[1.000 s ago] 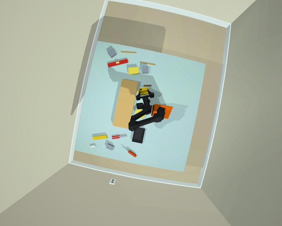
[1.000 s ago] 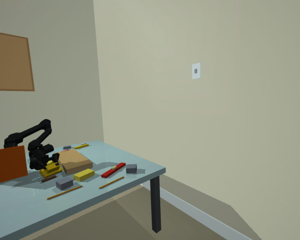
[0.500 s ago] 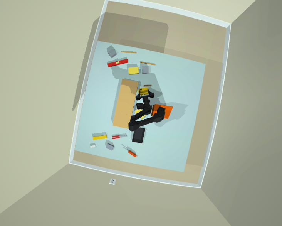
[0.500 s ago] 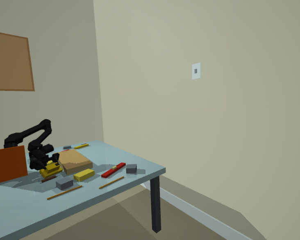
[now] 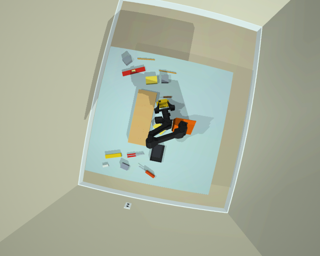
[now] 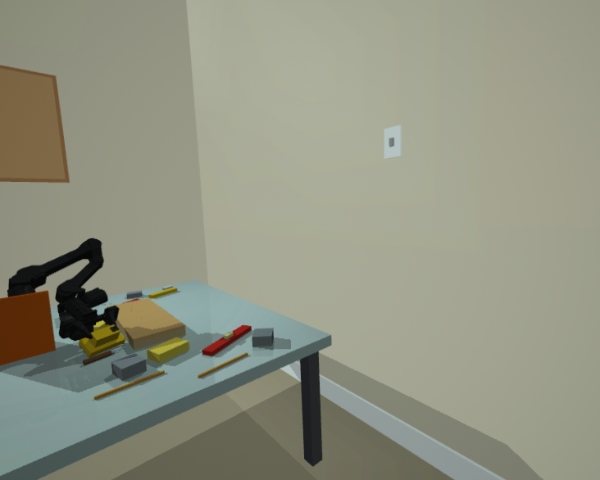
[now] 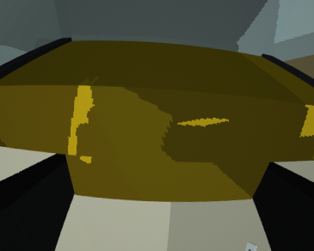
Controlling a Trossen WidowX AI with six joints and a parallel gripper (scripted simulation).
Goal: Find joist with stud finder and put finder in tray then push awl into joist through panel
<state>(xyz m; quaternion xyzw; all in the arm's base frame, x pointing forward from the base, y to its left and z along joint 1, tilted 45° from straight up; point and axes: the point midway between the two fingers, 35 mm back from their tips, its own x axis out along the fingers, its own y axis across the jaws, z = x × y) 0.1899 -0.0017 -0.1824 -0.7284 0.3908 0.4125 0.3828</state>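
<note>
The yellow stud finder lies 1 cm to the left of my gripper tip, 1 cm below it and 1 cm ahead of it. Also, from my gripper tip: awl: 6 cm to the right, 5 cm below; red level: 36 cm ahead, 22 cm to the right, 5 cm below; dark tray: 48 cm to the left, 8 cm behind, 5 cm below.
</note>
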